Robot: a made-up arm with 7 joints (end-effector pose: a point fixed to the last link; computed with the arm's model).
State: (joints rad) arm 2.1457 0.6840 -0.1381 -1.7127 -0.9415 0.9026 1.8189
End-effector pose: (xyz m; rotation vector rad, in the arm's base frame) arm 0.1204 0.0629 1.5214 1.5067 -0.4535 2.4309
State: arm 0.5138 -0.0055 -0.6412 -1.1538 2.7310 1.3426 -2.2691
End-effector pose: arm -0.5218 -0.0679 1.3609 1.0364 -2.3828 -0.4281
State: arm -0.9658 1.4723 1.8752 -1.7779 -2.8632 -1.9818 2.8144
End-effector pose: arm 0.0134 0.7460 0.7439 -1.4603 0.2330 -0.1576
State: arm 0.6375 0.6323 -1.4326 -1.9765 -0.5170 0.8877 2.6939
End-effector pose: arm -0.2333 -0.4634 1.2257 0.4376 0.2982 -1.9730
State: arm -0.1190 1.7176 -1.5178 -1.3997 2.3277 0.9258 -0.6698
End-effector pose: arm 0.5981 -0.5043 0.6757 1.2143 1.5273 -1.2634
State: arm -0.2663 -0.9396 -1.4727 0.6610 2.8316 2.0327 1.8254
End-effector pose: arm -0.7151 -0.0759 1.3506 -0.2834 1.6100 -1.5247
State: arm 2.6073 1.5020 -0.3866 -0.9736 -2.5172 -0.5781 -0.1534
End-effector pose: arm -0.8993 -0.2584 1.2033 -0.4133 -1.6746 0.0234
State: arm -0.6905 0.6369 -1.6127 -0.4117 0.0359 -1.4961 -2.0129
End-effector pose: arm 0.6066 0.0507 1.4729 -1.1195 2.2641 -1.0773
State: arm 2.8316 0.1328 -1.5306 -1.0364 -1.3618 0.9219 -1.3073
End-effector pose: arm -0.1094 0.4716 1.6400 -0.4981 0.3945 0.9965
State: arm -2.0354 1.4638 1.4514 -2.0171 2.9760 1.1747 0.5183
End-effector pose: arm -0.4473 -0.0279 0.8795 0.9347 0.3783 -0.1355
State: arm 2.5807 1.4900 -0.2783 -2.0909 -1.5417 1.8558 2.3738
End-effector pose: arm -0.2174 -0.2282 1.1504 1.5379 -1.6186 1.1433
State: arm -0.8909 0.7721 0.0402 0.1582 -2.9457 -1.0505 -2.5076
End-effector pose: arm 0.5438 0.7002 1.3573 -1.4994 1.1355 0.4575
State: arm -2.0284 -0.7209 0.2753 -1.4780 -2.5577 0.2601 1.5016
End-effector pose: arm 0.1760 -0.7898 0.7928 1.0686 -2.8196 0.3333
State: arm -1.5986 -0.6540 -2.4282 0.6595 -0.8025 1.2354 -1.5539
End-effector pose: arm -0.1574 -0.8516 1.2498 2.0350 -0.7101 -0.2913
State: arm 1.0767 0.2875 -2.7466 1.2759 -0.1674 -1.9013 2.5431
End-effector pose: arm 0.0647 0.1191 1.6785 0.1475 0.4294 -0.7423
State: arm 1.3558 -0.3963 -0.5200 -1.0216 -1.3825 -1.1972 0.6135
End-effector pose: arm -0.4813 0.5029 1.3191 -0.4910 -2.0765 0.7339
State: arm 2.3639 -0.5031 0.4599 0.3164 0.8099 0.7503 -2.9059
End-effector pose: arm 0.1305 0.3731 1.7883 -0.8114 -1.1008 -0.5918
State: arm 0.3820 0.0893 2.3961 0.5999 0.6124 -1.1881 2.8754
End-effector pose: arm -0.0486 -0.2048 1.8355 0.2036 0.1855 0.2357
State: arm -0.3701 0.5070 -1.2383 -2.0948 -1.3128 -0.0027 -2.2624
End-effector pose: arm 0.1216 -0.4784 1.0701 0.9849 1.1895 -1.1063
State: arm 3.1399 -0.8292 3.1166 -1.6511 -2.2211 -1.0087 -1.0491
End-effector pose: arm 0.0987 -0.1205 1.5552 -0.3346 1.1772 -2.1582
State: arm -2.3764 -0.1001 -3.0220 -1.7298 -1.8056 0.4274 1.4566
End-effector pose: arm -0.2793 0.4727 1.2155 -1.8282 -1.4611 -0.6649
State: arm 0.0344 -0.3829 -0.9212 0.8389 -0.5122 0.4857 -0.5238
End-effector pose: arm -0.1354 0.4197 1.7390 -0.2971 0.6202 1.8127
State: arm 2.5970 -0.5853 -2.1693 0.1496 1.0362 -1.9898 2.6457
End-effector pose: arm 0.4648 0.4569 1.4821 -0.4911 2.0643 2.0786
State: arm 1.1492 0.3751 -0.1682 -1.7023 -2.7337 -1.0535 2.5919
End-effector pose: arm -0.2545 0.2197 1.5315 -0.3517 -0.8191 -0.6640
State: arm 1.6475 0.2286 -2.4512 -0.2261 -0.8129 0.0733 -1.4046
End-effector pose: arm -0.1387 -0.3522 1.8592 -0.3822 1.0689 -2.9281
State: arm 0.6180 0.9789 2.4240 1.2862 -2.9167 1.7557 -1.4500
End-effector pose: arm 0.2633 -0.5569 1.4299 1.5052 -0.0972 0.9483
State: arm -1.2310 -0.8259 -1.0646 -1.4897 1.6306 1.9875 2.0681
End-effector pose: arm 0.1689 -0.5602 1.1157 -0.7519 0.0957 0.8668
